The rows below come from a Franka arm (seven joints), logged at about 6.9 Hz.
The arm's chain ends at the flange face. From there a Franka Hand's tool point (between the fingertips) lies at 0.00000 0.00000 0.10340 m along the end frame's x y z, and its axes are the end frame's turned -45 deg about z.
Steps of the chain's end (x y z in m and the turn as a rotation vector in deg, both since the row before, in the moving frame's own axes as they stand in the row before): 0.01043 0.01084 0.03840 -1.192 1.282 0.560; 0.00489 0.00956 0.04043 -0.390 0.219 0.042; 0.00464 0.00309 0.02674 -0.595 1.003 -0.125; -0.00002 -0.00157 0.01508 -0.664 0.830 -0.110
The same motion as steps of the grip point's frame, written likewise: -0.00019 0.01820 0.03835 -1.749 0.064 0.560; -0.00352 0.01099 0.04043 -0.431 -0.121 0.042; 0.00162 0.00750 0.02672 -1.130 0.288 -0.125; 0.00131 0.00078 0.01506 -1.056 0.117 -0.110
